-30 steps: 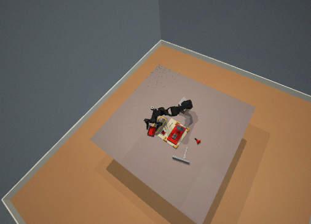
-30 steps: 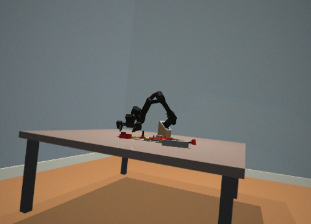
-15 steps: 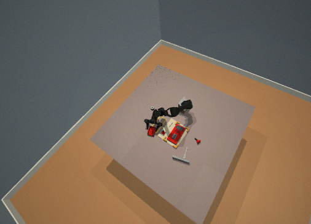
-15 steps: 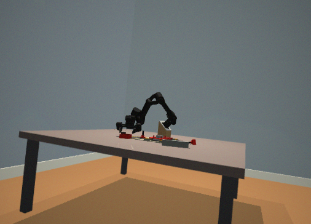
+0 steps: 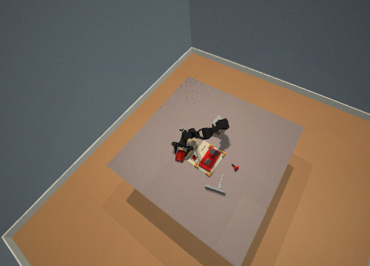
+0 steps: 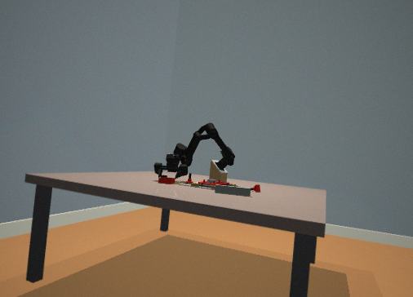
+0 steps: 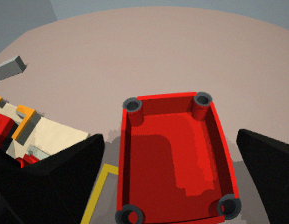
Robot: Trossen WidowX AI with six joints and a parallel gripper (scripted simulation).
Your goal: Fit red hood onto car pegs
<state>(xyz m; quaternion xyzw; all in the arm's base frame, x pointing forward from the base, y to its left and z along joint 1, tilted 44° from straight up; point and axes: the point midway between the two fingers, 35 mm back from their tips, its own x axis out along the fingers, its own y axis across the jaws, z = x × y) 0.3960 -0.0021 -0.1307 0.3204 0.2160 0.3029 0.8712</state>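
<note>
Now: the red hood 20 mm below my gripper tip. Also, from my gripper tip: pale jig plate: 190 mm to the left, 140 mm behind, 20 mm below.
</note>
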